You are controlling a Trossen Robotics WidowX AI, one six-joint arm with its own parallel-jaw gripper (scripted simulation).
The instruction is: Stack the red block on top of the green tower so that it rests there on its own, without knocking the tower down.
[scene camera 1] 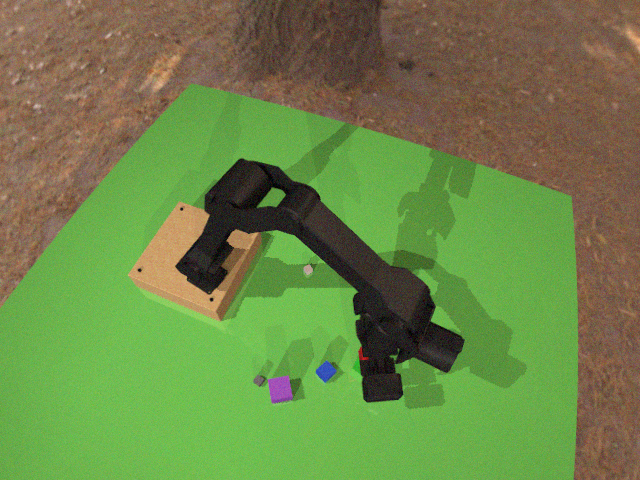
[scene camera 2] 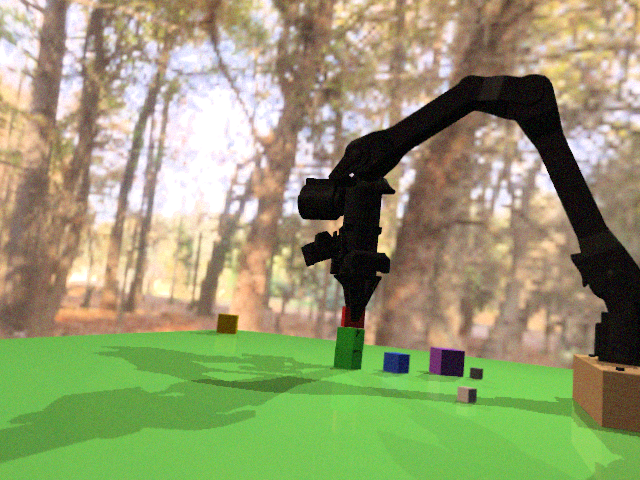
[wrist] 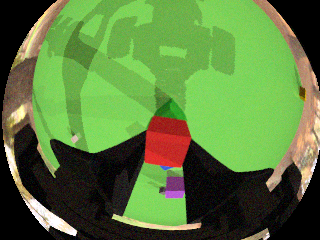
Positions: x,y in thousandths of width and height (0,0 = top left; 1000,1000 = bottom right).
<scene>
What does my gripper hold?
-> A red block.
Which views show my gripper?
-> Scene camera 1, scene camera 2 and the wrist view: all of them.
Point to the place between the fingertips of my gripper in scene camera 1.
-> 574,745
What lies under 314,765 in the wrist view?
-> My gripper.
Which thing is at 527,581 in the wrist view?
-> A red block.
</scene>
